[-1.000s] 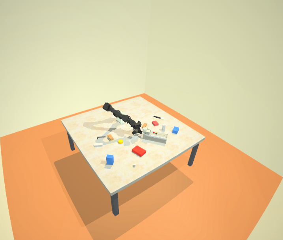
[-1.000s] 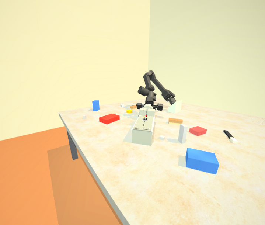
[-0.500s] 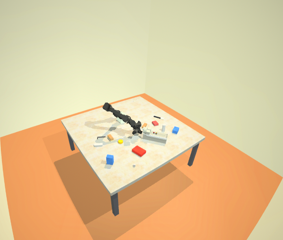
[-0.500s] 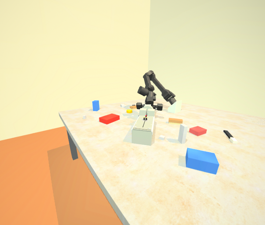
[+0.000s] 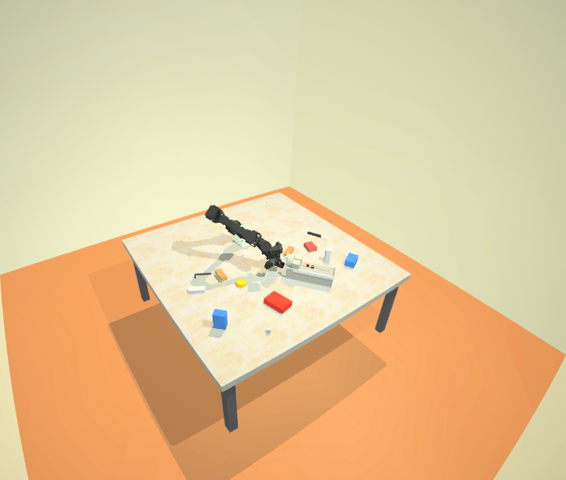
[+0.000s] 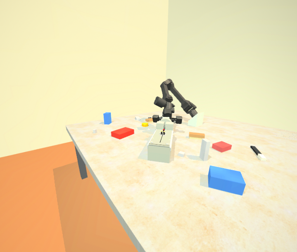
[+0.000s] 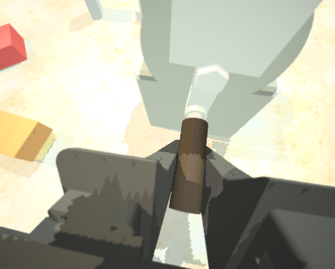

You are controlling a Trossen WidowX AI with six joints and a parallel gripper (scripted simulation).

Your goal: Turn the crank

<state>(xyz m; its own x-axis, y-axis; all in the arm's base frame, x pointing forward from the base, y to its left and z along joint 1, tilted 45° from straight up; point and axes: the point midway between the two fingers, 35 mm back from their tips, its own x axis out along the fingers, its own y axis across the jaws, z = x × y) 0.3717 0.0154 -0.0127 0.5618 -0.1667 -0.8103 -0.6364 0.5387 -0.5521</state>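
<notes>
The brown crank handle lies 10 mm behind my gripper tip, 10 mm to the right of it and 30 mm above it. From my gripper tip the other things lie so: red pointer: 110 mm ahead, 80 mm to the left, 50 mm above; then crank: 40 mm above; then yellow disc: 30 mm behind, 260 mm to the right, 30 mm below.
</notes>
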